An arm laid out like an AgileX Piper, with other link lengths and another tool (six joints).
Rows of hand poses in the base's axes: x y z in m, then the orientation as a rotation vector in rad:
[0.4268, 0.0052, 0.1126, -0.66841, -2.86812, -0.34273]
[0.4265, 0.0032, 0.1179, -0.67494, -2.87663, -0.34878]
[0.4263, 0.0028, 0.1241, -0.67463, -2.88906, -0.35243]
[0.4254, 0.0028, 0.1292, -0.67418, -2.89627, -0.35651]
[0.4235, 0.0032, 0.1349, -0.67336, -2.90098, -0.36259]
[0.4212, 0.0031, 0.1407, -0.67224, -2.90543, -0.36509]
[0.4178, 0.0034, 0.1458, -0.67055, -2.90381, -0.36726]
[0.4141, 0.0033, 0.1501, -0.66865, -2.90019, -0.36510]
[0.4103, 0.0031, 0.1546, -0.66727, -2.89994, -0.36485]
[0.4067, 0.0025, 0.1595, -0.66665, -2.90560, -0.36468]
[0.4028, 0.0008, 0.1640, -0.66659, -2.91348, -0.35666]
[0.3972, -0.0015, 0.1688, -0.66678, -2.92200, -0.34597]
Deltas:
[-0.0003, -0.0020, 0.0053, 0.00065, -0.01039, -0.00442]
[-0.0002, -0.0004, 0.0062, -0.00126, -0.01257, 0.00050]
[-0.0009, 0.0000, 0.0051, 0.00050, -0.00776, 0.00034]
[-0.0019, 0.0004, 0.0057, 0.00248, -0.00589, 0.00036]
[-0.0023, -0.0001, 0.0058, 0.00037, -0.00468, 0.00076]
[-0.0034, 0.0003, 0.0051, 0.00196, 0.00117, 0.00094]
[-0.0037, -0.0001, 0.0043, -0.00011, 0.00420, 0.00127]
[-0.0038, -0.0002, 0.0045, 0.00005, 0.00047, 0.00093]
[-0.0036, -0.0006, 0.0049, -0.00166, -0.00519, 0.00062]
[-0.0039, -0.0017, 0.0045, -0.00717, -0.00533, 0.00079]
[-0.0056, -0.0023, 0.0048, -0.00900, -0.00532, 0.00079]

